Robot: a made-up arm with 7 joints. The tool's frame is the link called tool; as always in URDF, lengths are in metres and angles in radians. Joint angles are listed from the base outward.
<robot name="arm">
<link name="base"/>
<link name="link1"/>
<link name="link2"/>
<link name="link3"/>
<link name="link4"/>
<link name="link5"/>
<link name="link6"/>
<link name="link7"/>
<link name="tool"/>
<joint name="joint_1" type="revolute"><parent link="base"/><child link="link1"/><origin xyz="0 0 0" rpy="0 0 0"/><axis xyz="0.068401 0.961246 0.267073"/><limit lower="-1.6" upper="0.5"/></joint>
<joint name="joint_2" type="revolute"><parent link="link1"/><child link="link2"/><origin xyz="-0.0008 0.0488 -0.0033" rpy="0 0 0"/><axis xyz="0.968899 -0.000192 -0.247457"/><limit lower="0" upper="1.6"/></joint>
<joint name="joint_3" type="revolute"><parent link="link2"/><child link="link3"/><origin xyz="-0.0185 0.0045 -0.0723" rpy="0 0 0"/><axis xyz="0.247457 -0.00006 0.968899"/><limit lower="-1.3" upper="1.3"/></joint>
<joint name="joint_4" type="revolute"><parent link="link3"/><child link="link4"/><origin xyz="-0.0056 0 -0.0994" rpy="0 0 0"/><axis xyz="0.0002 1 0.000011"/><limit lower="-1.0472" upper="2.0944"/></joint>
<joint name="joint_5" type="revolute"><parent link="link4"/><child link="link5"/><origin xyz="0.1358 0.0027 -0.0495" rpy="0 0 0"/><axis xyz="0.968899 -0.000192 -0.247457"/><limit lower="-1.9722" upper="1.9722"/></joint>
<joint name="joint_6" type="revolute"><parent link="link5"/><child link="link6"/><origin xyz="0.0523 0 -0.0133" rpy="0 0 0"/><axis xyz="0.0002 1 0.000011"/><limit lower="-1.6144" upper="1.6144"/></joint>
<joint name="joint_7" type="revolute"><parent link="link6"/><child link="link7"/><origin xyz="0.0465 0 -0.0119" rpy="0 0 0"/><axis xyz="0.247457 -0.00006 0.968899"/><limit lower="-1.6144" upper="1.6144"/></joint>
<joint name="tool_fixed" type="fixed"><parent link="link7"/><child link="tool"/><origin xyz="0 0 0" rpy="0 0.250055 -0.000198"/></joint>
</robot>
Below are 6 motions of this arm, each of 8 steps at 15 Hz.
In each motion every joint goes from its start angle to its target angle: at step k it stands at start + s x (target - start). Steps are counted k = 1, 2, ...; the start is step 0. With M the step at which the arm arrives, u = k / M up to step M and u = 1 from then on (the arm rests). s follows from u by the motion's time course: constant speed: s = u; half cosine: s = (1 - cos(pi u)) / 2; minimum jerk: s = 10 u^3 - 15 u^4 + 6 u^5.
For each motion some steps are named. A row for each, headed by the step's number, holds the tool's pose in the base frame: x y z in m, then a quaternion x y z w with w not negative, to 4 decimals.
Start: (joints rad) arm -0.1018 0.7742 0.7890 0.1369 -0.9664 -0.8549 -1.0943
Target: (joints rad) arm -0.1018 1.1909 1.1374 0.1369 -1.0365 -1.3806 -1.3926
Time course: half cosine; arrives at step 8
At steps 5, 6, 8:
5: 0.1079 0.3240 0.0839 0.6069 -0.5207 -0.1468 0.5822
6: 0.0953 0.3169 0.1064 0.6642 -0.5257 -0.1407 0.5126
8: 0.0840 0.3090 0.1252 0.7110 -0.5270 -0.1320 0.4465

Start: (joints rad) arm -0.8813 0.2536 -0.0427 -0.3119 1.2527 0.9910 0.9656
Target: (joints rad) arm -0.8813 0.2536 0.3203 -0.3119 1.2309 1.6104 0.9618
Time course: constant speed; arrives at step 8
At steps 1, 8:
1: 0.2850 0.0623 0.0411 0.3558 -0.2120 0.7736 0.4796
8: 0.2579 0.1417 0.0228 0.2608 0.1526 0.8878 0.3471

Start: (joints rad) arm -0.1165 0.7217 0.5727 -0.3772 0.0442 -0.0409 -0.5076
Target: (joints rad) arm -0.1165 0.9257 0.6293 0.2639 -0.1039 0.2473 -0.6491
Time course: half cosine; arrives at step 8
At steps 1, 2, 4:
1: 0.2195 0.2163 -0.0116 0.4501 -0.1013 -0.0685 0.8846
2: 0.2223 0.2308 -0.0186 0.4350 -0.0612 -0.0603 0.8963
4: 0.2230 0.2785 -0.0407 0.3752 0.0639 -0.0272 0.9243

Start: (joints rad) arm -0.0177 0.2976 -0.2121 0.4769 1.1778 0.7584 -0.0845
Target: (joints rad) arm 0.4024 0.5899 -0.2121 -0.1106 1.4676 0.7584 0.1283
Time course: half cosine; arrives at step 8
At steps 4, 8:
4: 0.1217 0.1504 -0.3030 0.7819 0.3907 0.0128 0.4856
8: 0.1025 0.1521 -0.2632 0.8646 0.2472 0.0360 0.4360

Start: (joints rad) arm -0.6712 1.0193 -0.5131 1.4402 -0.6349 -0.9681 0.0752
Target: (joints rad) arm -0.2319 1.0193 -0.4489 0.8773 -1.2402 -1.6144 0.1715
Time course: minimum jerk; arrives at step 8
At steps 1, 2, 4, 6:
1: 0.2137 0.3496 -0.1655 0.3883 -0.0442 0.1928 0.9000
2: 0.2122 0.3454 -0.1682 0.3718 -0.0809 0.1900 0.9050
4: 0.1981 0.3261 -0.1795 0.2836 -0.2372 0.1950 0.9085
6: 0.1739 0.3081 -0.1894 0.1845 -0.3712 0.2327 0.8798

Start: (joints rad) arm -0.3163 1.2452 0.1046 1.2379 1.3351 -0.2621 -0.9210
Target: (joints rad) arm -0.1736 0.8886 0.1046 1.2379 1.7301 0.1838 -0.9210
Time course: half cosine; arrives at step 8
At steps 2, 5, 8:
2: 0.1268 0.4204 -0.1479 0.4786 0.8133 -0.2248 0.2428
5: 0.1001 0.3957 -0.2163 0.4649 0.8464 -0.2227 0.1337
8: 0.0829 0.3758 -0.2506 0.4701 0.8515 -0.2203 0.0738

